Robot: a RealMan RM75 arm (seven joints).
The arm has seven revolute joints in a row. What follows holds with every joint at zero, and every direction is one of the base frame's.
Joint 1 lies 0.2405 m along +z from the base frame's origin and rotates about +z.
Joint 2 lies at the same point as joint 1 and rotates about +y.
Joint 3 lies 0.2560 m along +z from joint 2 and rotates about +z.
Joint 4 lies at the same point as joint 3 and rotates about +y.
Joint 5 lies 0.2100 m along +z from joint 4 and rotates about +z.
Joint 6 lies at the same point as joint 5 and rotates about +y.
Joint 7 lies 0.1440 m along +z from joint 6 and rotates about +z.
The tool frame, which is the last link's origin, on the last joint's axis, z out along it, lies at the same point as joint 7; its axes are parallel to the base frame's.
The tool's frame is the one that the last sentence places.
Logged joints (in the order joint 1, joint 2, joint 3, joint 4, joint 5, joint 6, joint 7), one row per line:
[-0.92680 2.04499 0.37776 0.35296 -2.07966 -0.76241 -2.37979]
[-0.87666 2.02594 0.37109 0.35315 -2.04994 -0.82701 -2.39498]
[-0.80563 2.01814 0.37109 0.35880 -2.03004 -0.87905 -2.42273]
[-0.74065 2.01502 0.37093 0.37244 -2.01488 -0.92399 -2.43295]
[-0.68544 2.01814 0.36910 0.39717 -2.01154 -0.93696 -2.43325]
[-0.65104 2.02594 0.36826 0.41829 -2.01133 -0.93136 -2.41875]
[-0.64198 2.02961 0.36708 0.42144 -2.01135 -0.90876 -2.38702]
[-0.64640 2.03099 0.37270 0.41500 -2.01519 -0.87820 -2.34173]
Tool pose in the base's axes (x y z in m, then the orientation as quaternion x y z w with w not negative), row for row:
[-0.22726 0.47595 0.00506 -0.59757 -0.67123 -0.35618 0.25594]
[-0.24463 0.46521 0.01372 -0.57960 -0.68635 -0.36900 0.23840]
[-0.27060 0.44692 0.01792 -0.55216 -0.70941 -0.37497 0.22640]
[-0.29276 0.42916 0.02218 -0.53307 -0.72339 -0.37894 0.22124]
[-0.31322 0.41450 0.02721 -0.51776 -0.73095 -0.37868 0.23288]
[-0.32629 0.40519 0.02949 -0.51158 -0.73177 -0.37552 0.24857]
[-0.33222 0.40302 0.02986 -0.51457 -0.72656 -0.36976 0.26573]
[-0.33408 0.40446 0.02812 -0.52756 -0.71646 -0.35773 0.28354]
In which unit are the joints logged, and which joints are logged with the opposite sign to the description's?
The joints are logged in radians. Opposite sign: joint 2, joint 5, joint 6.
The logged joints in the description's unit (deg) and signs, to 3 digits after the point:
[-53.102 -117.169 21.644 20.223 119.156 43.683 -136.352]
[-50.229 -116.078 21.262 20.234 117.453 47.384 -137.222]
[-46.159 -115.631 21.262 20.558 116.313 50.366 -138.812]
[-42.436 -115.452 21.253 21.339 115.444 52.941 -139.398]
[-39.273 -115.631 21.148 22.756 115.253 53.684 -139.415]
[-37.302 -116.078 21.100 23.966 115.241 53.363 -138.584]
[-36.783 -116.288 21.032 24.147 115.242 52.068 -136.766]
[-37.036 -116.367 21.354 23.778 115.462 50.317 -134.171]

